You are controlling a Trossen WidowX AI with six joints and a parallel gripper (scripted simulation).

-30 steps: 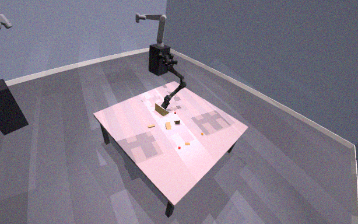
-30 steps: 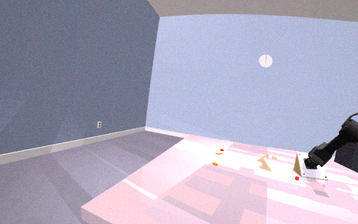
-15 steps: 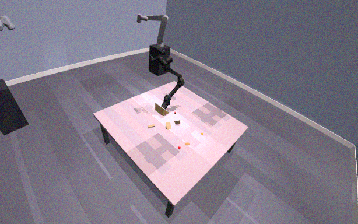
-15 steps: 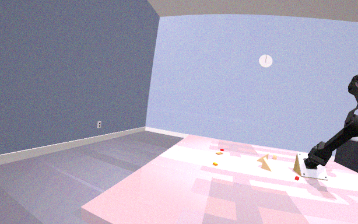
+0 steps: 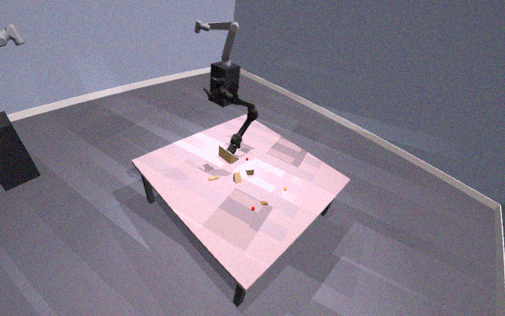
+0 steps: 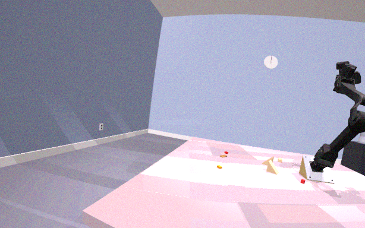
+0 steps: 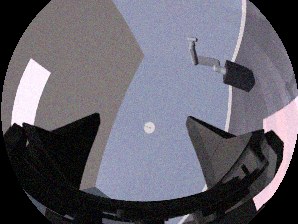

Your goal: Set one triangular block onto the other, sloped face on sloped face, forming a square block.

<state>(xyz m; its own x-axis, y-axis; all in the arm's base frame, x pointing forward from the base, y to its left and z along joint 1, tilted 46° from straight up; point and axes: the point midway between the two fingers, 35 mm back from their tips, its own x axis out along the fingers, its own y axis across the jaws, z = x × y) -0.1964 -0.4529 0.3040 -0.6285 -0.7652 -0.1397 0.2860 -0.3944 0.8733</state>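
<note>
Right now the tan triangular block is 62 cm below my gripper tip, 39 cm ahead of it and 3 cm to the right of it. From my gripper tip the other things lie so: red cube: 62 cm below, 30 cm ahead, 21 cm to the left; orange bit: 72 cm ahead, 63 cm below, 16 cm to the left.
</note>
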